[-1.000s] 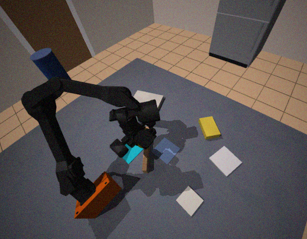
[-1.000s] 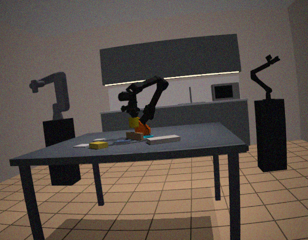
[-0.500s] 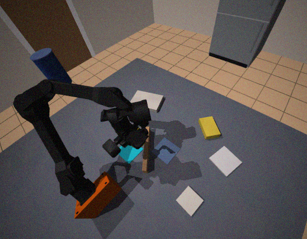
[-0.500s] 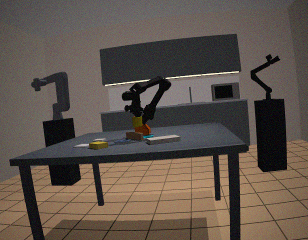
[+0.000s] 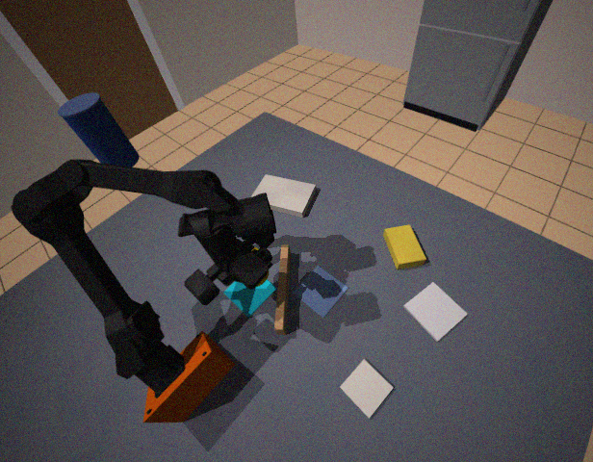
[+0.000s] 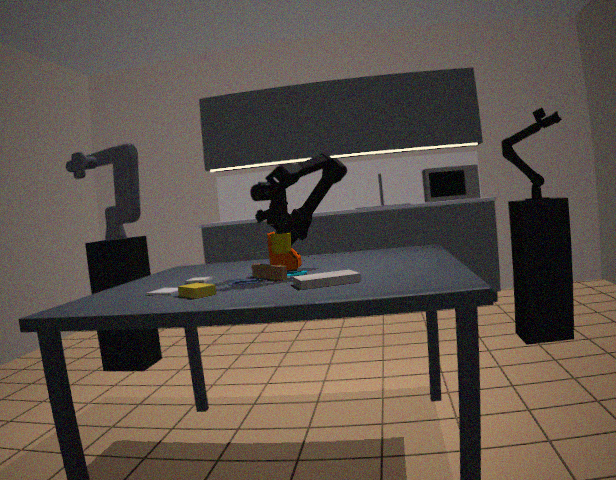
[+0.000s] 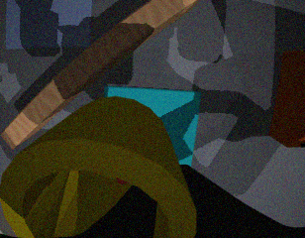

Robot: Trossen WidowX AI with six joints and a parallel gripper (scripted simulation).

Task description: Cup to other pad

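Right now the cyan pad is 12 cm below my gripper tip, 2 cm to the left of it and 1 cm ahead of it. From my gripper tip the other things lie so: light blue pad (12 cm below, 12 cm ahead, 11 cm to the right); yellow cup (2 cm ahead); wooden stick (10 cm below, 6 cm ahead, 5 cm to the right).
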